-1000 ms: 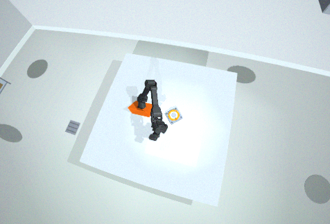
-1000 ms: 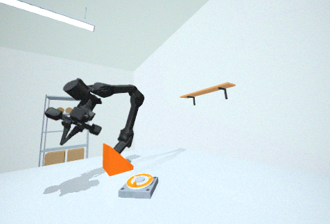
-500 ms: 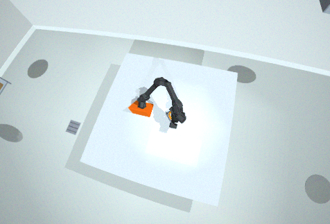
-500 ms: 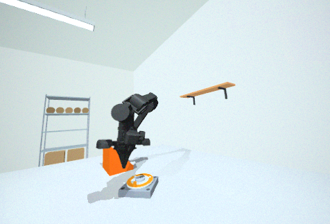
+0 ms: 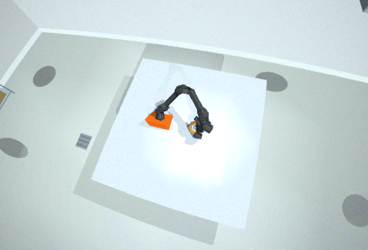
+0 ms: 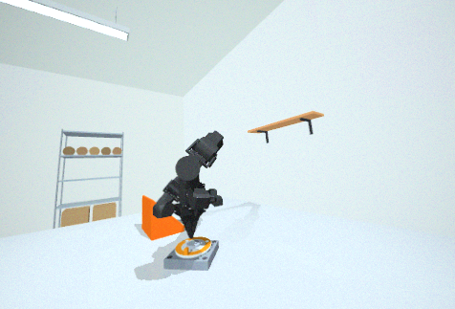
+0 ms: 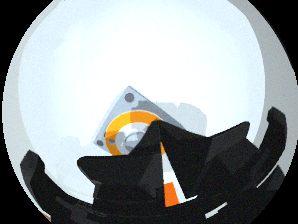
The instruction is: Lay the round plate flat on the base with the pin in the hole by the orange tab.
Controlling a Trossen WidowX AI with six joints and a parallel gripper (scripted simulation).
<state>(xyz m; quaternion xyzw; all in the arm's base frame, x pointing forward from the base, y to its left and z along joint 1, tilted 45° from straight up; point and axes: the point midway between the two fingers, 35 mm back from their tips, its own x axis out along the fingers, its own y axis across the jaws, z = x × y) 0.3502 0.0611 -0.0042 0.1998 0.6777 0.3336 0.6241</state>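
Right now my gripper tip is 5 cm past the grey square base, 2 cm to the right of it and 5 cm above it.
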